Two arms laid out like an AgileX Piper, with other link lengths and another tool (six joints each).
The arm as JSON. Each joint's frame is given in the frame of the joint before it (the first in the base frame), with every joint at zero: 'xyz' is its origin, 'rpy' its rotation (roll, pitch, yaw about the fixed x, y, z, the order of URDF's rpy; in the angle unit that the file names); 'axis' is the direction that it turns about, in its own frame. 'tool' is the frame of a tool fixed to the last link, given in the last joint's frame.
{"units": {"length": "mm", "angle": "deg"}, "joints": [
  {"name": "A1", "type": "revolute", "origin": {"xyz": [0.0, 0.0, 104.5], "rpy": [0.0, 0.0, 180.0]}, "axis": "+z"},
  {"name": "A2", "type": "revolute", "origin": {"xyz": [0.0, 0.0, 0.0], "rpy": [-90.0, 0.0, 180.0]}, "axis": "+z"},
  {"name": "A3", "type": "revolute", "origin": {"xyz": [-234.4, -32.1, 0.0], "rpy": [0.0, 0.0, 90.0]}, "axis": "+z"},
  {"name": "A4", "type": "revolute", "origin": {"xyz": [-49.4, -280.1, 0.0], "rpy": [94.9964, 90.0, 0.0]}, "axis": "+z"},
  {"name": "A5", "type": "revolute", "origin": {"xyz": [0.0, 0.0, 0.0], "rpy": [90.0, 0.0, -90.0]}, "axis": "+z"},
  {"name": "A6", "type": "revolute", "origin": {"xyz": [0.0, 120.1, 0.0], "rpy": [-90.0, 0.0, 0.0]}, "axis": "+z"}
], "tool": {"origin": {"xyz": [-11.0, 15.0, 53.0], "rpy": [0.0, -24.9, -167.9]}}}
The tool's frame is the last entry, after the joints.
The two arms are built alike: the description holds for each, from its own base.
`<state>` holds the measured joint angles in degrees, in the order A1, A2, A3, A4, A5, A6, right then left.
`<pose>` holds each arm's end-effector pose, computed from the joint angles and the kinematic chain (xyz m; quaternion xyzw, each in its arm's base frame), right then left.
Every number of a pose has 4 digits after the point. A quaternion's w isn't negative.
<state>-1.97 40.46 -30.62 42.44 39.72 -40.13 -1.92 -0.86 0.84 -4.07 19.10 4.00</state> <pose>0.2544 0.0516 0.1774 0.0167 0.7620 0.2183 0.6094 0.2093 -0.0260 0.1300 0.1119 0.6306 0.0227 0.7677</pose>
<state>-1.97 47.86 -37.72 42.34 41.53 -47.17 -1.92 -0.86 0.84 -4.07 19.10 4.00</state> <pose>0.2758 0.0526 0.1925 -0.0463 0.7641 0.2112 0.6078 0.2093 -0.0260 0.1300 0.1119 0.6306 0.0227 0.7677</pose>
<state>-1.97 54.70 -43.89 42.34 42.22 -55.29 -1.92 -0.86 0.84 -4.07 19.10 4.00</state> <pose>0.2991 0.0521 0.2029 -0.1139 0.7586 0.1987 0.6100 0.2093 -0.0260 0.1300 0.1119 0.6306 0.0227 0.7677</pose>
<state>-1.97 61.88 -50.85 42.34 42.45 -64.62 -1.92 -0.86 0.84 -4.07 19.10 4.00</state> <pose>0.3274 0.0510 0.2152 -0.1906 0.7427 0.1806 0.6160 0.2093 -0.0260 0.1300 0.1119 0.6306 0.0227 0.7677</pose>
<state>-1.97 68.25 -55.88 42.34 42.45 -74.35 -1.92 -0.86 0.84 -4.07 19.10 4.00</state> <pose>0.3519 0.0501 0.2158 -0.2670 0.7260 0.1626 0.6125 0.2093 -0.0260 0.1300 0.1119 0.6306 0.0227 0.7677</pose>
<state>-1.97 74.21 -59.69 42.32 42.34 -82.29 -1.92 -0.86 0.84 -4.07 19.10 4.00</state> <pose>0.3732 0.0495 0.2074 -0.3264 0.7139 0.1507 0.6009 0.2093 -0.0260 0.1300 0.1119 0.6306 0.0227 0.7677</pose>
